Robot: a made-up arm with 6 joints.
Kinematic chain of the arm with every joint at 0, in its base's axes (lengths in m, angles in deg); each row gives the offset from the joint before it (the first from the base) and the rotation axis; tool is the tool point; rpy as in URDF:
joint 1: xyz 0 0 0.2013 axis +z
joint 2: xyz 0 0 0 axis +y
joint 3: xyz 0.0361 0 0.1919 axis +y
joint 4: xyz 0.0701 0 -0.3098 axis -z
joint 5: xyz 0 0 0 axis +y
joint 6: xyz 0.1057 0 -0.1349 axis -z
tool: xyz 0 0 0 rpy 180 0 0
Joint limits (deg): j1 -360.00..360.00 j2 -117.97..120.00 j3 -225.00..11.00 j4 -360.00..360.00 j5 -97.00..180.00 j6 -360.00..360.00
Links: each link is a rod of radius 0.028 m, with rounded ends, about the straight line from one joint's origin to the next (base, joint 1, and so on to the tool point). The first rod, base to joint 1, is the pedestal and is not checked.
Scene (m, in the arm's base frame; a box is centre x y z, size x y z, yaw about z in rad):
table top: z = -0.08
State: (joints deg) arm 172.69 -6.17 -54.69 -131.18 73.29 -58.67
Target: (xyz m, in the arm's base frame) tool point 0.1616 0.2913 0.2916
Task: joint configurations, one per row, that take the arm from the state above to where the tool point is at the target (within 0.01 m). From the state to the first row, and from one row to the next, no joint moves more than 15 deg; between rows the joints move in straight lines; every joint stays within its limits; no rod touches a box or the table.
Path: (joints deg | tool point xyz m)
1: 158.94 -10.04 -50.34 -126.47 80.17 -58.67 | -0.3871 0.2480 0.3009
2: 145.18 -13.90 -45.99 -121.75 87.05 -58.67 | -0.2849 0.3321 0.3039
3: 131.43 -17.77 -41.64 -117.04 93.93 -58.67 | -0.1659 0.3788 0.3043
4: 117.67 -21.63 -37.30 -112.32 100.81 -58.67 | -0.0431 0.3856 0.3022
5: 103.92 -25.50 -32.95 -107.61 107.69 -58.67 | 0.0700 0.3542 0.2979
6: 90.16 -29.36 -28.60 -102.89 114.57 -58.67 | 0.1616 0.2913 0.2916

